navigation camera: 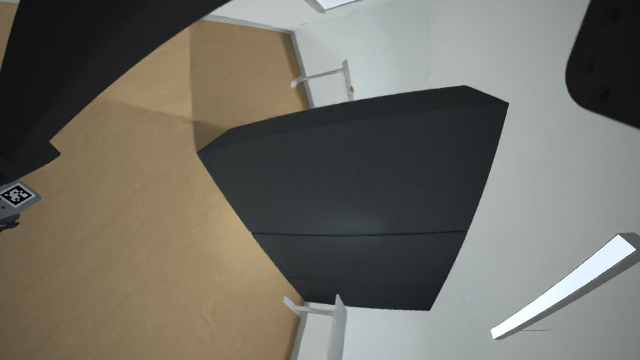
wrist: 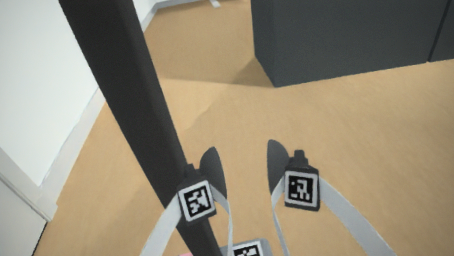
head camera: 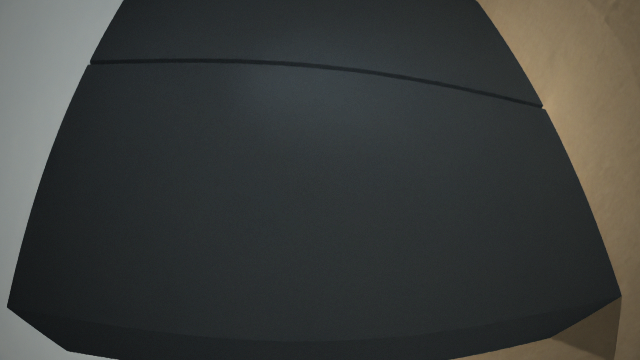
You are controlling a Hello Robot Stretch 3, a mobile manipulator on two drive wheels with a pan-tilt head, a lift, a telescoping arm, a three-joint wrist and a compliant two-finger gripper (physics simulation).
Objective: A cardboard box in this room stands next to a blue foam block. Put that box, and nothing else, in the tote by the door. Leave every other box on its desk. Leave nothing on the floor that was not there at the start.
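Places are measured from the robot's base along level axes (x left, y up, z ahead), in centimetres.
Pixels of known places: gripper, fingertip midpoint: (navigation camera: 8, 206) (wrist: 243, 162).
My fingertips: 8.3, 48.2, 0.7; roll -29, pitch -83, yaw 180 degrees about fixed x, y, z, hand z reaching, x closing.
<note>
Behind a point stands the place of what it marks, as x, y, z.
My gripper (wrist: 243, 162) @[8.3, 48.2, 0.7] is open in the wrist view, above the floor, with no object between its fingertips. In the navigation view, a small orange-brown thing (navigation camera: 351, 90) @[345.5, 96.9, 71.3] shows at a white desk (navigation camera: 346, 75) @[325.9, 95.0, 42.0] past the upper end of a dark partition; it is too small to tell whether it is a cardboard box. The blue foam block and the tote do not show in these views.
The tall dark partition (head camera: 310, 200) @[94.2, 110.5, 71.3] (navigation camera: 360, 180) @[94.2, 114.5, 70.7] (wrist: 345, 40) @[94.3, 19.8, 68.9] fills much of the head view. Another white desk (navigation camera: 339, 327) @[45.5, 72.0, 263.2] stands past its other end. In the wrist view, a wall with a pale baseboard (wrist: 75, 142) @[79.4, 4.7, -62.7] and part of a door frame (wrist: 30, 192) @[45.6, 13.1, -62.3] are at left.
</note>
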